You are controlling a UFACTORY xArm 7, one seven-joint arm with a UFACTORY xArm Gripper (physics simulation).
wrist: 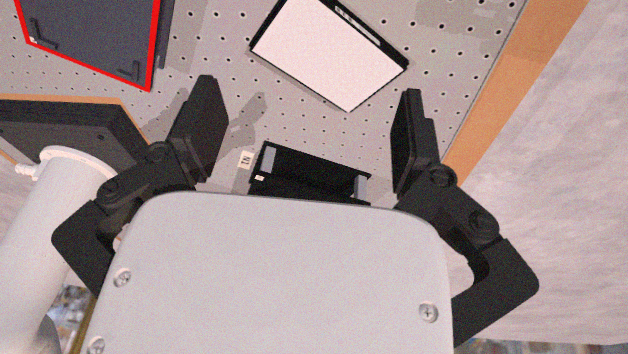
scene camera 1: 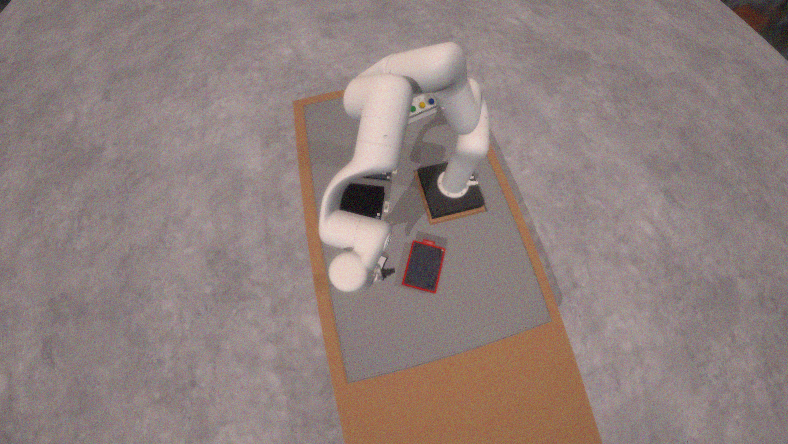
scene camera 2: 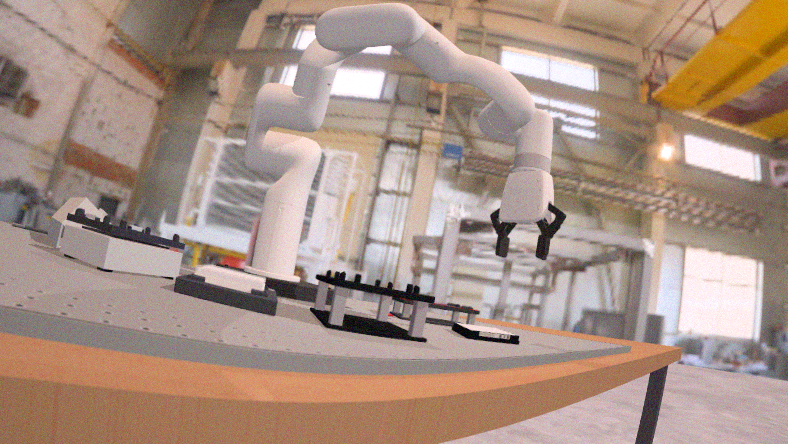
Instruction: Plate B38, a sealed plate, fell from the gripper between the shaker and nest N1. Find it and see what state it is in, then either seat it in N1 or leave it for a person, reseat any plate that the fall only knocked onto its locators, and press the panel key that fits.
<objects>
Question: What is my gripper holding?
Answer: Nothing.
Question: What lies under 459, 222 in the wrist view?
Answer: My gripper.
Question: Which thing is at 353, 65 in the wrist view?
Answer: A plate B38.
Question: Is my gripper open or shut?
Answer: Open.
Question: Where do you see a button box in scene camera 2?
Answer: At 58, 221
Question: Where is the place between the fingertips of my gripper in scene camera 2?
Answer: At 520, 257
</objects>
